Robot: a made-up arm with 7 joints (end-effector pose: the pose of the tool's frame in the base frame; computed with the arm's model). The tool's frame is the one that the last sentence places. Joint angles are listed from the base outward.
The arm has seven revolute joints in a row. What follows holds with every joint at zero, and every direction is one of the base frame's. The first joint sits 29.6 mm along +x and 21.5 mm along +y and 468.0 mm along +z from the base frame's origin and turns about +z. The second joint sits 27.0 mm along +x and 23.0 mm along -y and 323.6 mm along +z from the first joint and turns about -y. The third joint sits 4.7 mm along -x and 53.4 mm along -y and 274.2 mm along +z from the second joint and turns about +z. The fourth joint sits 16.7 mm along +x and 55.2 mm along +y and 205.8 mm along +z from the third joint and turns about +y. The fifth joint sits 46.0 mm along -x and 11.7 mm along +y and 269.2 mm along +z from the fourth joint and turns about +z. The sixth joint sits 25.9 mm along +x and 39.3 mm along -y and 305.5 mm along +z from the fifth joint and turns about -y. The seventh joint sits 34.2 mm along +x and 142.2 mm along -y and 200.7 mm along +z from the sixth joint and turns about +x. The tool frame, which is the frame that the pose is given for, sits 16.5 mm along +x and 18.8 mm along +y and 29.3 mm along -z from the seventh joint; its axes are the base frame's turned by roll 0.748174, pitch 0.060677 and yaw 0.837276 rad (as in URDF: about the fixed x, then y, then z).
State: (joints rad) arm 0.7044 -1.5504 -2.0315 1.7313 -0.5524 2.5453 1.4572
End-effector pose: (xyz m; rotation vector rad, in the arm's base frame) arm 0.8706 0.0720 1.0105 0.0813 0.6748 0.3781
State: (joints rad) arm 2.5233 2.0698 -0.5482 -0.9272 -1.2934 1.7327 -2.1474
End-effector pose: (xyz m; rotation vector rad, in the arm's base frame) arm 0.0154 -0.4734 0.1078 0.7922 1.7385 -0.5567
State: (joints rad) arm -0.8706 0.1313 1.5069 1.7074 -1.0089 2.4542 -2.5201
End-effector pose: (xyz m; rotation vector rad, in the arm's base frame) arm 0.2769 0.3855 1.5018 -2.2287 -0.9129 -0.5679
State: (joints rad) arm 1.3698 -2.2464 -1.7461 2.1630 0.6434 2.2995 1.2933
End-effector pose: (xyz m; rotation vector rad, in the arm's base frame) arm 0.6006 0.3127 0.7918 0.0245 0.1383 0.8665
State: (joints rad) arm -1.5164 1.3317 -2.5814 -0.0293 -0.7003 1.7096 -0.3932
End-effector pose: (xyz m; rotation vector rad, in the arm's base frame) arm 0.0224 0.9820 1.2786 -0.1077 0.1748 2.2759
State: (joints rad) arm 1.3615 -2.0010 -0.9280 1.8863 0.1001 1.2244 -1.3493
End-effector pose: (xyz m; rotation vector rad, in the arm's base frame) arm 0.8056 0.1352 0.3477 -1.9140 2.4141 -0.5839
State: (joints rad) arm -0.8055 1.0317 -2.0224 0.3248 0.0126 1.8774 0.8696
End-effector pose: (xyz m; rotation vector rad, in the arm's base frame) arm -0.6438 0.6802 1.2855 -1.3065 -1.5006 -0.8302
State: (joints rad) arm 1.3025 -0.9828 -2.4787 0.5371 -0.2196 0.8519 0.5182
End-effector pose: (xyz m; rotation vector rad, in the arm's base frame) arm 0.4422 0.8219 1.6575 -0.3050 -0.3700 -0.0206
